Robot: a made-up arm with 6 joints. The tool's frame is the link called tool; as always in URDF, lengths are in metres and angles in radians.
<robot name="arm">
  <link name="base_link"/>
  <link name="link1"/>
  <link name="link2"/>
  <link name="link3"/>
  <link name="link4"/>
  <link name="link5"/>
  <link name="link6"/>
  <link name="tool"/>
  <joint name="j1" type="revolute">
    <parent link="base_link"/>
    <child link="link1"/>
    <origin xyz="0 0 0.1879" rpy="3.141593 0 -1.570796"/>
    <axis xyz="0 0 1"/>
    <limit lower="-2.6" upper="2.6"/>
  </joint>
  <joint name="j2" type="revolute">
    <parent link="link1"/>
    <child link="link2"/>
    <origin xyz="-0.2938 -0.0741 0.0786" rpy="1.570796 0 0"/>
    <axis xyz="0 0 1"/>
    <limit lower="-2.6" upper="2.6"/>
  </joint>
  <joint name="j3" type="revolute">
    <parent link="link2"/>
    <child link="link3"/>
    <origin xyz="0.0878 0.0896 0.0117" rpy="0 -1.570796 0"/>
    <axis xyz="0 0 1"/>
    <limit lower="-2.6" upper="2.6"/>
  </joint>
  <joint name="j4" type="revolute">
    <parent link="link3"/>
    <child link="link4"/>
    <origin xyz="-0.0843 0.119 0.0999" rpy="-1.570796 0 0"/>
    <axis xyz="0 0 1"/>
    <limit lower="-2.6" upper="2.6"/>
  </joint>
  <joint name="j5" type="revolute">
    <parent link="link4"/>
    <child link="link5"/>
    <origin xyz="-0.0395 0.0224 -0.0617" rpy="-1.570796 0 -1.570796"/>
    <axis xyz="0 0 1"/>
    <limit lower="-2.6" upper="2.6"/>
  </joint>
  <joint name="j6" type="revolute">
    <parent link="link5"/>
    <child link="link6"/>
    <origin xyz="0.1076 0.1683 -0.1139" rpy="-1.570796 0 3.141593"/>
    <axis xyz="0 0 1"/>
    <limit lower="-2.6" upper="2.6"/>
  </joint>
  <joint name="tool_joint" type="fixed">
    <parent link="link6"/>
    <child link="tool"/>
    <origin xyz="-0.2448 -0.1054 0.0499" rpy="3.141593 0 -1.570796"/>
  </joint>
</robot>
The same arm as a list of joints. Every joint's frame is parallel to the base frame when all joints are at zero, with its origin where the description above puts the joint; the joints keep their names.
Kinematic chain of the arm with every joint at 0, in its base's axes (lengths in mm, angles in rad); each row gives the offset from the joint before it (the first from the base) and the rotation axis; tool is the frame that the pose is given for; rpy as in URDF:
j1: xyz 0 0 187.9 axis -z
j2: xyz 74.1 293.8 -78.6 axis +x
j3: xyz 11.7 -87.8 -89.6 axis +y
j4: xyz -84.3 99.9 -119 axis -z
j5: xyz -39.5 -22.4 61.7 axis +x
j6: xyz -113.9 107.6 168.3 axis -z
tool: xyz 105.4 244.8 -49.9 rpy 0 0 0
Joint limits (rad, base to tool): -2.6..2.6 -2.6..2.6 -2.6..2.6 -2.6..2.6 -2.6..2.6 -2.6..2.6

